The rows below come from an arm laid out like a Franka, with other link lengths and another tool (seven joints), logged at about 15 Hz.
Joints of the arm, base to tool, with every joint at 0 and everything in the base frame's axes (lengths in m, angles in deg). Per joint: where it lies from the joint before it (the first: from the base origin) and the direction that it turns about. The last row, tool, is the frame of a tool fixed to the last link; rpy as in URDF.
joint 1: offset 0 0 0.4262 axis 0 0 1
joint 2: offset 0 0 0 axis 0 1 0
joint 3: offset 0 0 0.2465 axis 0 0 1
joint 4: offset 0.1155 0 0 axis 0 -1 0
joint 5: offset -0.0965 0 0.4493 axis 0 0 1
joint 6: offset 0 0 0 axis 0 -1 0
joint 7: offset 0.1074 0 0 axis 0 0 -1
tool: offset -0.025 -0.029 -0.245 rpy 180 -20.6 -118.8
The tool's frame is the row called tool.
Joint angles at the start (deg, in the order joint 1, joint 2, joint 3, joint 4, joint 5, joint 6, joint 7): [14.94, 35.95, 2.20, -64.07, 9.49, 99.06, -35.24]
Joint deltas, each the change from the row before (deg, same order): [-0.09, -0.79, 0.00, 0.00, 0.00, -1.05, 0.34]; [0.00, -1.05, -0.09, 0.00, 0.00, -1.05, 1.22]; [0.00, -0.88, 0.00, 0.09, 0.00, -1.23, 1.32]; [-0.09, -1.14, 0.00, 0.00, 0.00, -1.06, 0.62]
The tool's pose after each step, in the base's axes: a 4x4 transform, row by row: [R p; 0 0 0 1], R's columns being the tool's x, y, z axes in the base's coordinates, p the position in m. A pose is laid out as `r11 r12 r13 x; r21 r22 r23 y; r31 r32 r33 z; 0 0 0 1`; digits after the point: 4 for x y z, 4 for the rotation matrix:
0.3593 -0.9313 0.0592 0.7593; -0.9173 -0.3642 -0.1611 0.2292; 0.1716 0.0036 -0.9852 0.3344; 0 0 0 1
0.3425 -0.9380 0.0531 0.7558; -0.9235 -0.3465 -0.1646 0.2276; 0.1728 0.0073 -0.9849 0.3472; 0 0 0 1
0.3265 -0.9442 0.0422 0.7512; -0.9293 -0.3289 -0.1683 0.2268; 0.1728 0.0158 -0.9848 0.3582; 0 0 0 1
0.3184 -0.9471 0.0406 0.7478; -0.9320 -0.3205 -0.1692 0.2250; 0.1733 0.0161 -0.9847 0.3720; 0 0 0 1

